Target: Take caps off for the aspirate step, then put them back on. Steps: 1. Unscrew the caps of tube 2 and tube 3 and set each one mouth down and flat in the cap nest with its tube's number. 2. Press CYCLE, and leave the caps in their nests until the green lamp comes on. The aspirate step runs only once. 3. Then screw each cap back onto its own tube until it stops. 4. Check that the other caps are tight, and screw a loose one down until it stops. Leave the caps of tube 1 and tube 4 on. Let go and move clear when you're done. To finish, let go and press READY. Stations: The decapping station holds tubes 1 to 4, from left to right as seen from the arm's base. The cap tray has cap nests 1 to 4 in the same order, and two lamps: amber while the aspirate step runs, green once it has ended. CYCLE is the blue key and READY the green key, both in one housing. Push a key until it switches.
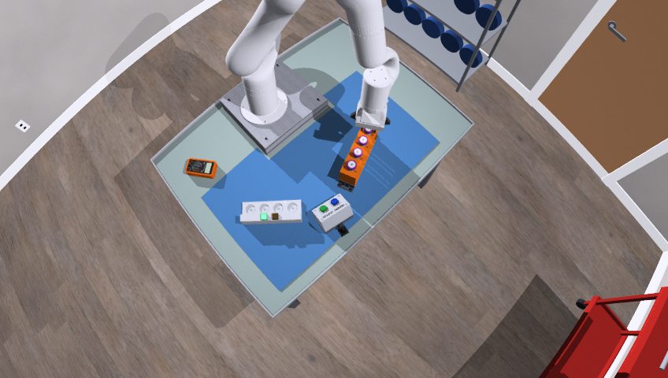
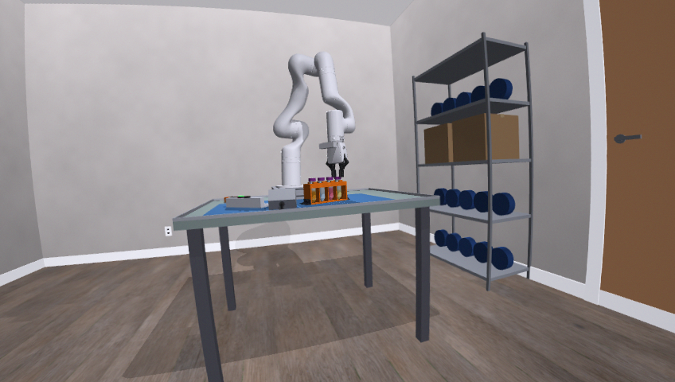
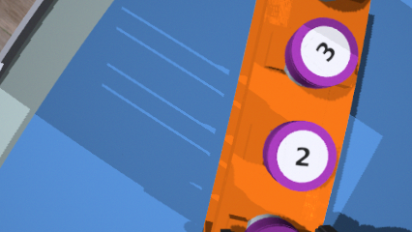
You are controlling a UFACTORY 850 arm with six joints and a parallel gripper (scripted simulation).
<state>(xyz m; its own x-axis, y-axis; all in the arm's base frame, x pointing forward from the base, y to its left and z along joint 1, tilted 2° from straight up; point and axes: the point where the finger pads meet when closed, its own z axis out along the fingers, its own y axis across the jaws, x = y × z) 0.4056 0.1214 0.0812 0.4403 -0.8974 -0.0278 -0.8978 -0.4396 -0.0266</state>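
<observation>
The green ready key is 4 cm ahead of my hand, 32 cm to the right of it and 7 cm below it. From my hand the other things lie so: blue cycle key 5 cm ahead, 28 cm to the right, 7 cm below; then grey key housing 6 cm ahead, 30 cm to the right, 8 cm below.
</observation>
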